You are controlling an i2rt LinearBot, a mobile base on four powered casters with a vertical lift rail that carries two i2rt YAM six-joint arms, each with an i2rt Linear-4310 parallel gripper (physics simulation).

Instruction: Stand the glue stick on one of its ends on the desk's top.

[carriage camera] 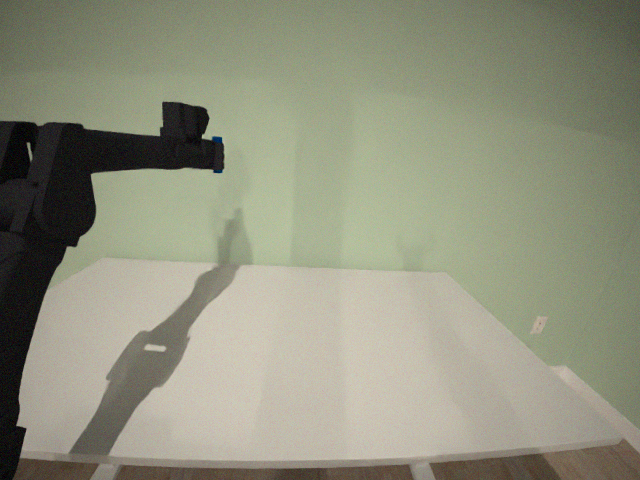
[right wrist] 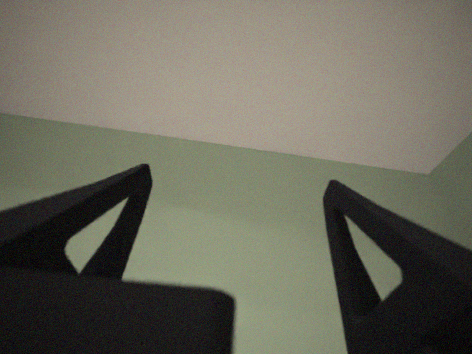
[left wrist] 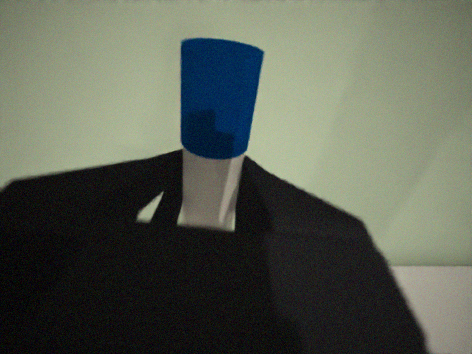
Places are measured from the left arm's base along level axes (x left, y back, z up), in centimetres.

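Where they show: left gripper, fingertip midpoint: [carriage camera: 219,156] [left wrist: 214,164]; right gripper, fingertip midpoint: [right wrist: 238,181].
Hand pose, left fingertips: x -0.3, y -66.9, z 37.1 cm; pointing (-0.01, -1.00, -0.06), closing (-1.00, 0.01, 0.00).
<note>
After its pixels a point has its place.
The glue stick [carriage camera: 217,140] {x -0.9, y -64.7, z 41.4 cm} [left wrist: 220,100] {x -0.5, y -64.5, z 41.1 cm} has a white body and blue ends. In the carriage camera its blue ends show above and below the fingertips, and it looks upright. My left gripper [carriage camera: 218,155] {x -0.3, y -66.9, z 37.0 cm} [left wrist: 214,164] {x -0.3, y -66.9, z 37.0 cm} is shut on its white body and points level towards the wall, high above the desk [carriage camera: 387,361] {x -50.8, y -43.9, z -8.4 cm} [left wrist: 442,305] {x -51.4, y -88.0, z -8.4 cm}. The fingers hide much of the body, and the stick's lower end is hidden in the left wrist view. My right gripper [right wrist: 238,181] {x -63.7, y -4.0, z 44.1 cm} is open and empty, with wall and ceiling behind it. The glue stick does not show in the right wrist view.
A green wall [carriage camera: 413,180] {x -66.8, y -102.8, z 31.7 cm} stands behind the desk's far edge. The left arm [carriage camera: 46,180] {x -4.3, y -15.1, z 36.7 cm} runs along the left side of the carriage view and casts a long shadow on the desk. Wooden floor [carriage camera: 361,471] {x -55.4, y -56.7, z -80.4 cm} shows below the desk's near edge.
</note>
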